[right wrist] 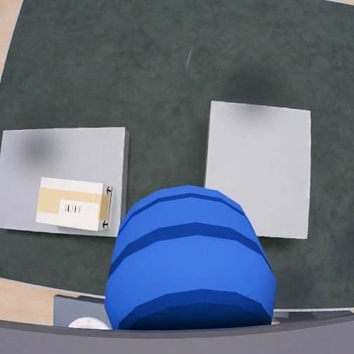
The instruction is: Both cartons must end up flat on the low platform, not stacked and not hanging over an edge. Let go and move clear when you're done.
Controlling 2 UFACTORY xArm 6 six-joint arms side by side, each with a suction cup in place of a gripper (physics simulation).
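A white carton with a tan band and a barcode label point(72, 204) lies flat on the left grey platform point(65, 155), near that platform's lower right corner. Another grey platform point(260, 165) stands to the right, with no carton visible on it. This view does not show clearly which platform is the lower one. A second carton does not show. My right gripper, a blue suction cup point(192, 260), fills the lower middle of the view and covers the lower left corner of the right platform. No carton shows on the cup, so it is open. My left gripper is not in view.
Both platforms stand apart on a dark green mat point(160, 100). Soft dark shadows fall on the left platform and behind the right one. At the lower left, a grey base plate point(75, 306) with a white round part point(89, 324) shows beyond the mat's edge.
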